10 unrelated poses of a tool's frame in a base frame.
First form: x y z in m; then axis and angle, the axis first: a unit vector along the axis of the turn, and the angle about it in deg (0 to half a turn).
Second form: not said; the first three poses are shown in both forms.
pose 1, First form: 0.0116, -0.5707, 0.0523, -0.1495, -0.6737, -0.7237, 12.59
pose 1, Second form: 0.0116, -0.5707, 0.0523, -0.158, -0.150, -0.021
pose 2, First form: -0.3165, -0.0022, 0.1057, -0.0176, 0.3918, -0.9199, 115.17
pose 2, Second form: -0.3165, -0.0022, 0.1057, -2.038, 0.338, -0.596
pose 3, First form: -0.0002, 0.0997, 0.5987, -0.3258, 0.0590, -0.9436, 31.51
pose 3, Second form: -0.0002, 0.0997, 0.5987, -0.519, -0.014, -0.179
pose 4, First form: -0.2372, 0.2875, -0.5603, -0.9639, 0.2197, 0.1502, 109.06
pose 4, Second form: -0.2372, 0.2875, -0.5603, -0.152, 0.411, -1.900
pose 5, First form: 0.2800, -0.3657, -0.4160, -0.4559, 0.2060, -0.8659, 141.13
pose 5, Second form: 0.2800, -0.3657, -0.4160, -2.093, -0.610, -0.827
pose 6, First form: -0.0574, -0.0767, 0.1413, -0.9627, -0.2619, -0.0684, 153.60
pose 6, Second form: -0.0574, -0.0767, 0.1413, 0.479, -0.244, -2.723
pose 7, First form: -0.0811, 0.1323, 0.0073, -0.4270, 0.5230, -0.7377, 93.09
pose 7, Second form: -0.0811, 0.1323, 0.0073, -1.430, 0.191, -1.013
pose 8, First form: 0.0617, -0.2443, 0.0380, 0.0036, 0.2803, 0.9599, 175.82
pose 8, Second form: 0.0617, -0.2443, 0.0380, 3.070, 0.014, 0.568
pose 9, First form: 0.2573, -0.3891, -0.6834, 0.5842, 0.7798, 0.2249, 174.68
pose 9, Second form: 0.2573, -0.3891, -0.6834, 1.897, -0.191, 2.717
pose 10, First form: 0.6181, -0.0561, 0.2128, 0.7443, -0.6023, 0.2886, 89.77
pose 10, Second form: 0.6181, -0.0561, 0.2128, -0.277, -0.955, 1.420
